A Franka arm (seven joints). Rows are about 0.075 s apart.
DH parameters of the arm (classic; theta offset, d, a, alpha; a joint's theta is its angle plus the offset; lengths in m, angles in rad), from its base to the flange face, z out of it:
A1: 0 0.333 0 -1.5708
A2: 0 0 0 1.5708
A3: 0 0.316 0.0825 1.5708
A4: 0 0 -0.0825 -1.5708
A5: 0 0.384 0 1.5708
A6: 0 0 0.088 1.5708
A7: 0 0.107 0 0
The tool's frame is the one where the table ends.
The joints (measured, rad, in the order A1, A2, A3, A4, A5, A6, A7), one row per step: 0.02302, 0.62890, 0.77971, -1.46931, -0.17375, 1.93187, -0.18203; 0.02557, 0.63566, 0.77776, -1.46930, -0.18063, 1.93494, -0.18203; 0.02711, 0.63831, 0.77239, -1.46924, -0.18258, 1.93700, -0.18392; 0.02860, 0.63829, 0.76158, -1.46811, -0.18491, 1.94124, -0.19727; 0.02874, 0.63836, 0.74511, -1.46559, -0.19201, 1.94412, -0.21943; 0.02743, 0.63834, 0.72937, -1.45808, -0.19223, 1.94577, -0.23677; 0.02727, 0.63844, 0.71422, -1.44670, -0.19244, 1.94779, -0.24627; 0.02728, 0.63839, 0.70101, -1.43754, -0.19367, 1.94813, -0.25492; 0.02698, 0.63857, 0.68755, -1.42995, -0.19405, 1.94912, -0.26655; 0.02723, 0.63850, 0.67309, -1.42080, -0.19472, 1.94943, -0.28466; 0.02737, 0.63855, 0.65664, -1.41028, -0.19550, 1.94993, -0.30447; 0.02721, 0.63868, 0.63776, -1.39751, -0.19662, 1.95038, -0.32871; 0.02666, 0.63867, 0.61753, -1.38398, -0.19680, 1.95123, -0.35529; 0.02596, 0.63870, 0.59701, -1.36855, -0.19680, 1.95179, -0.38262
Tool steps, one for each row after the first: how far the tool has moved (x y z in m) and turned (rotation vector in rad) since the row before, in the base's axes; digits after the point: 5 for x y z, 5 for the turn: 0.00059, 0.00046, -0.00415, -0.00348, -0.00033, 0.00249; 0.00158, -0.00135, -0.00261, -0.00272, -0.00066, -0.00084; 0.00374, -0.00361, -0.00173, -0.00212, -0.00811, 0.00499; 0.00654, -0.00719, -0.00265, -0.00732, -0.01301, 0.00917; 0.00764, -0.00776, -0.00018, -0.00160, -0.01011, -0.00040; 0.00789, -0.00711, 0.00168, -0.00027, -0.01181, -0.00793; 0.00642, -0.00630, 0.00115, -0.00239, -0.00967, -0.00535; 0.00617, -0.00652, 0.00041, -0.00223, -0.00877, -0.00271; 0.00647, -0.00685, 0.00104, -0.00210, -0.01105, 0.00311; 0.00732, -0.00798, 0.00126, -0.00267, -0.01256, 0.00266; 0.00848, -0.00954, 0.00183, -0.00327, -0.01523, 0.00420; 0.00893, -0.01053, 0.00219, -0.00316, -0.01618, 0.00455; 0.00917, -0.01104, 0.00312, -0.00303, -0.01755, 0.00443
